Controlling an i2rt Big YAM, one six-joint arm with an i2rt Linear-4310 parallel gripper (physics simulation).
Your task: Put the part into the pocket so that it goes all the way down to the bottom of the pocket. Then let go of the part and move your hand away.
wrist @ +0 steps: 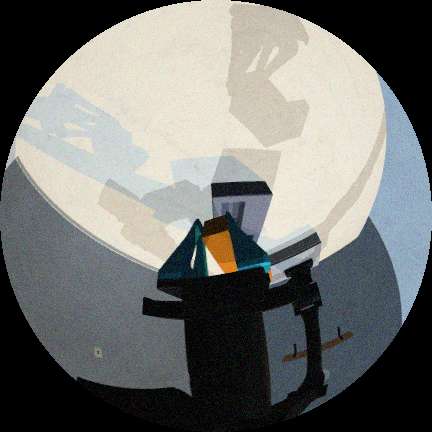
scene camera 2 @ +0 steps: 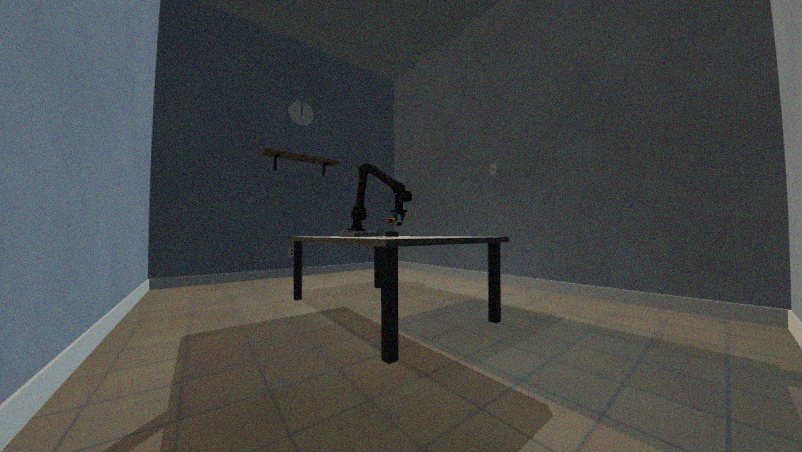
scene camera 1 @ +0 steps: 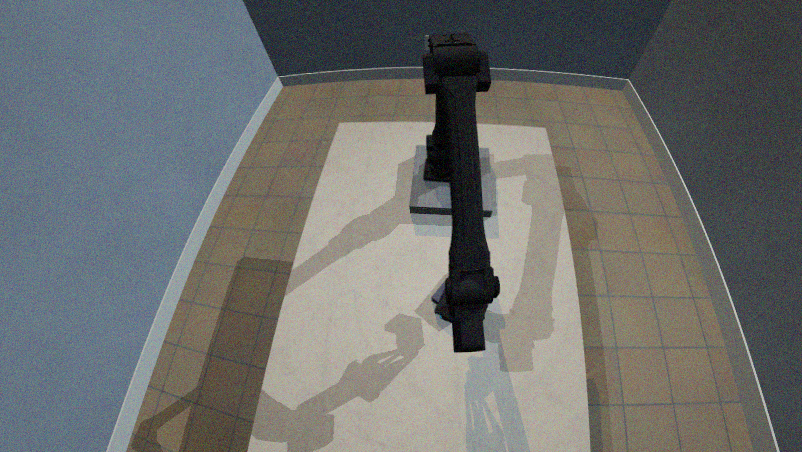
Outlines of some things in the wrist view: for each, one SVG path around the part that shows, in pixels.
My gripper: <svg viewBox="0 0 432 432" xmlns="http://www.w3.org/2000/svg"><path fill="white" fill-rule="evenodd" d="M225 211L238 271L208 276L206 250L202 239L203 227L199 218L196 218L186 236L157 272L156 289L181 298L181 301L153 300L143 297L142 314L184 320L186 362L191 384L207 390L213 387L215 382L233 381L235 391L240 392L260 385L269 377L262 312L285 306L302 297L296 278L290 278L285 284L268 287L270 283L268 274L270 259L268 254L237 226L229 211Z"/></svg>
An orange L-shaped part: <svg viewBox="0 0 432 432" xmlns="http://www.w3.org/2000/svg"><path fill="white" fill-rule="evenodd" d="M224 214L204 221L202 239L224 273L238 270L234 259L226 215Z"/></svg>
